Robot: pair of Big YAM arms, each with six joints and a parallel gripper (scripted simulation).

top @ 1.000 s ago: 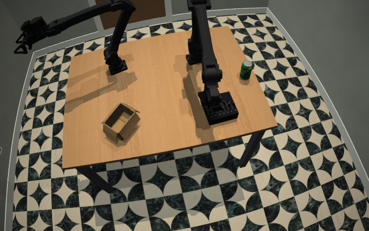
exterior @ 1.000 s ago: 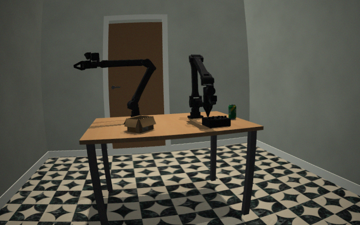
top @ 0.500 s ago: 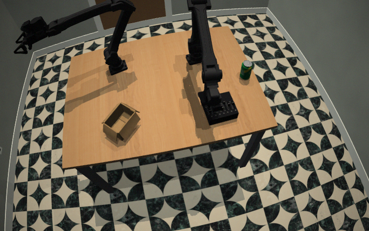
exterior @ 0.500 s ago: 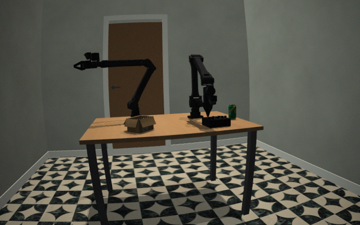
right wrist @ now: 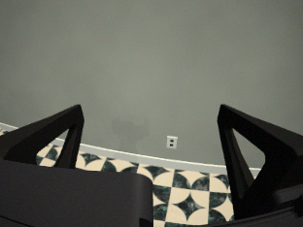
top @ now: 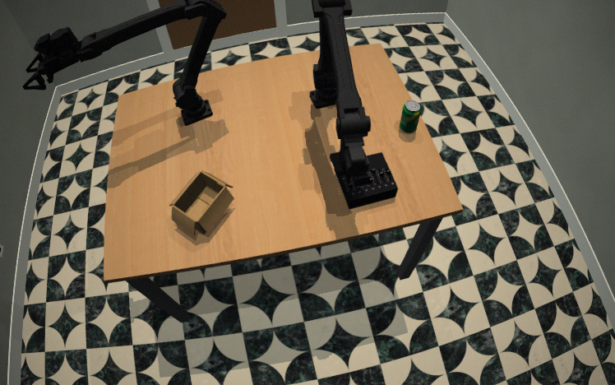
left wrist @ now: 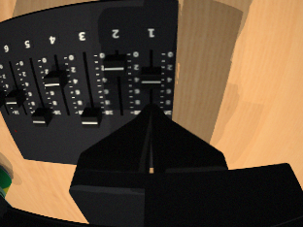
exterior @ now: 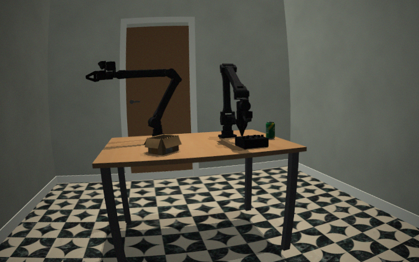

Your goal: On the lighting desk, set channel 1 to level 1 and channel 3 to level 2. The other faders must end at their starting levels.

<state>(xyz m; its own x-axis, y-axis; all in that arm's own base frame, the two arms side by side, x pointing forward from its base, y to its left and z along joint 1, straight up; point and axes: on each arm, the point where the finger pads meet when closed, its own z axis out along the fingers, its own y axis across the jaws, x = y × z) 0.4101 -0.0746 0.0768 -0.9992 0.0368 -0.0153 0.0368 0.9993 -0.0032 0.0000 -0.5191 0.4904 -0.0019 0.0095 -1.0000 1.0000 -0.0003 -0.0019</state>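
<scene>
Now: left hand 20 mm short of the channel 1 fader knob and 10 mm above it. The rest, counted from my left hand: channel 2 cap 30 mm to the left, 30 mm ahead, 10 mm below; channel 3 knob 40 mm to the left, 20 mm behind, 10 mm below; channel 4 fader cap 70 mm to the left, 10 mm below, 10 mm ahead.
</scene>
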